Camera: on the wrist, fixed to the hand. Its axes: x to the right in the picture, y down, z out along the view.
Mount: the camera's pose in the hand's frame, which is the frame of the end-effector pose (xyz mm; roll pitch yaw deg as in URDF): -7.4 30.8 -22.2 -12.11 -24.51 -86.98
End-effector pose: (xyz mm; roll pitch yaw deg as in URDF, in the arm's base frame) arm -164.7 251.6 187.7 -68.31 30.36 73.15
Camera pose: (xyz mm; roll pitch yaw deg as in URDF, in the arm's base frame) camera -163.1 225.0 159.7 -105.35 -56.78 78.35
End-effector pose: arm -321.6 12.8 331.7 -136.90 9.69 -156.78
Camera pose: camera -329.0 50.6 328.2 -179.77 -17.78 -72.85
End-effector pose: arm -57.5 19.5 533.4 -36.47 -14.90 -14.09
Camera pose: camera -52.6 30.2 496.6 13.93 -58.94 -124.31
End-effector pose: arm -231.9 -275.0 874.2 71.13 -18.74 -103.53
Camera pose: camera -198.5 -268.6 892.6 17.68 42.20 -171.45
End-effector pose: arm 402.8 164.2 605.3 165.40 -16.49 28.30
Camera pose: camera 400.7 135.6 631.2 146.35 36.22 102.11
